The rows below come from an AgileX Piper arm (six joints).
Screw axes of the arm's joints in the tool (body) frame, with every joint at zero. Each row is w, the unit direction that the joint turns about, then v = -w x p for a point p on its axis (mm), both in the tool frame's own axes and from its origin. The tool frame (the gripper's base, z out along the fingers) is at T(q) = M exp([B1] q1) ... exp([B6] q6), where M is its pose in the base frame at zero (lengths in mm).
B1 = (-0.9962, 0, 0.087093, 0, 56.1, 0)
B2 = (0, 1, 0, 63.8, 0, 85)
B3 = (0, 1, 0, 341.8, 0, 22)
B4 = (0, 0, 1, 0, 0, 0)
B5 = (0, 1, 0, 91, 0, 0)
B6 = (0, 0, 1, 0, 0, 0)
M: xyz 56.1 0 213.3 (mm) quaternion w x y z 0.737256 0 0.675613 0
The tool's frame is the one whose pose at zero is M.
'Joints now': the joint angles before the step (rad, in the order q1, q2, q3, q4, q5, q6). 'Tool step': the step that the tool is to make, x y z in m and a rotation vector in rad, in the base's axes. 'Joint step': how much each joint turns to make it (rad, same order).
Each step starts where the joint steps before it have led.
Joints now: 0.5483 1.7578 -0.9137 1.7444 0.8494 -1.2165
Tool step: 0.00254 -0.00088 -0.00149 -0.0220 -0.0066 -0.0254
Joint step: 0.0000 0.0000 -0.0014 0.0001 -0.0345 0.0018
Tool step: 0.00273 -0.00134 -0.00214 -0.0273 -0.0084 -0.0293
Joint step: 0.0000 0.0000 -0.0001 -0.0001 -0.0409 0.0001
